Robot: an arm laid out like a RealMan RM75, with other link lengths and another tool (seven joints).
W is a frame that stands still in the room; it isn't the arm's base.
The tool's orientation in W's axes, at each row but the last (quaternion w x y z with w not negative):
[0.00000 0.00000 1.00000 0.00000]
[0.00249 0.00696 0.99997 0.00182]
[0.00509 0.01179 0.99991 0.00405]
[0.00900 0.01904 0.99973 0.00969]
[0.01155 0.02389 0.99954 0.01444]
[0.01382 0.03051 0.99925 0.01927]
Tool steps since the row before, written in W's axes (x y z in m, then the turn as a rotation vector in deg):
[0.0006 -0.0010 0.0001 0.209 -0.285 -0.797]
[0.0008 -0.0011 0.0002 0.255 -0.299 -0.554]
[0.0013 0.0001 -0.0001 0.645 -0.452 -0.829]
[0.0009 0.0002 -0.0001 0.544 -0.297 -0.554]
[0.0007 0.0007 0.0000 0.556 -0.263 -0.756]
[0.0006 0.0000 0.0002 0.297 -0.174 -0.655]
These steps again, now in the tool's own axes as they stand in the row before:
[-0.0006 -0.0010 -0.0001 -0.209 -0.285 0.797]
[-0.0008 -0.0011 -0.0002 -0.256 -0.297 0.554]
[-0.0013 0.0001 0.0001 -0.647 -0.443 0.832]
[-0.0009 0.0002 0.0001 -0.545 -0.287 0.558]
[-0.0007 0.0007 0.0000 -0.551 -0.258 0.761]
[-0.0006 0.0000 -0.0002 -0.290 -0.181 0.656]

